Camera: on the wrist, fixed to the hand. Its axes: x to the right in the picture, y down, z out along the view.
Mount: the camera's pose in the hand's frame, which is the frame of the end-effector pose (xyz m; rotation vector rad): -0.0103 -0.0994 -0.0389 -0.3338 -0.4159 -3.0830
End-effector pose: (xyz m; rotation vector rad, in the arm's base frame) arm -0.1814 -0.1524 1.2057 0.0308 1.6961 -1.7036
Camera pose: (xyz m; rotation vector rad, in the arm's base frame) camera -0.2405 -0.1260 1.2912 1.8258 -0.0910 0.6853
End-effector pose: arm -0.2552 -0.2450 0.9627 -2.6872 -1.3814 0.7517
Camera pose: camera -0.3190 -0.1853 1.0249 1.3768 -2.6237 0.1642
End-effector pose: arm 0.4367 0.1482 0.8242 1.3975 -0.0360 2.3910
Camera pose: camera 0.4411 0.2456 0.7797 0.2261 0.7760 -0.5070
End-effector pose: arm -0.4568 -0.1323 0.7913 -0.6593 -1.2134 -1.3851
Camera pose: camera -0.5388 -0.1795 0.7407 -0.8272 0.6536 1.2876
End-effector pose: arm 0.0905 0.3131 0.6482 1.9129 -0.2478 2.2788
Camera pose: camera 0.0773 0.4186 0.6341 0.3818 1.1494 -0.3544
